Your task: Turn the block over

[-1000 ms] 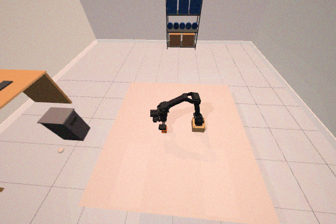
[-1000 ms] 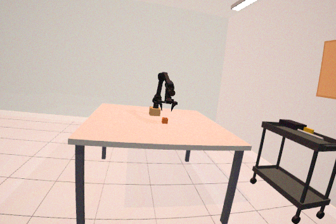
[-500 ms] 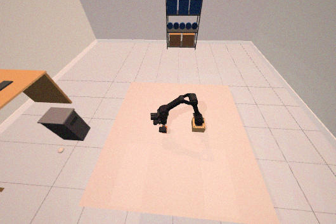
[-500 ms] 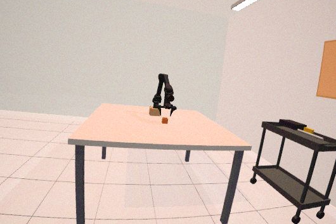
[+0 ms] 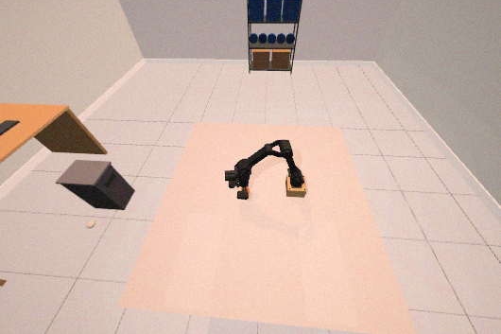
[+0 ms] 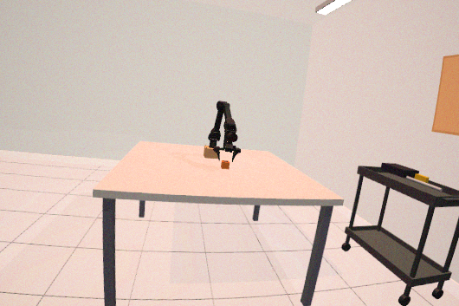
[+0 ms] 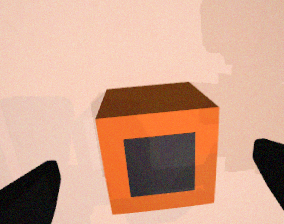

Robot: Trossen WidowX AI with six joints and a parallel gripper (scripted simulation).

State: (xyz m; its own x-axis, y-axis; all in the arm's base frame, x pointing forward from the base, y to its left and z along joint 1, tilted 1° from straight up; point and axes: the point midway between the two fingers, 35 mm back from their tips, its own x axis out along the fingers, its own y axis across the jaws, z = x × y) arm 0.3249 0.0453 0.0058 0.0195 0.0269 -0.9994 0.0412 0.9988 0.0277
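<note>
Now: gripper tip 10 mm above the orange block.
</note>
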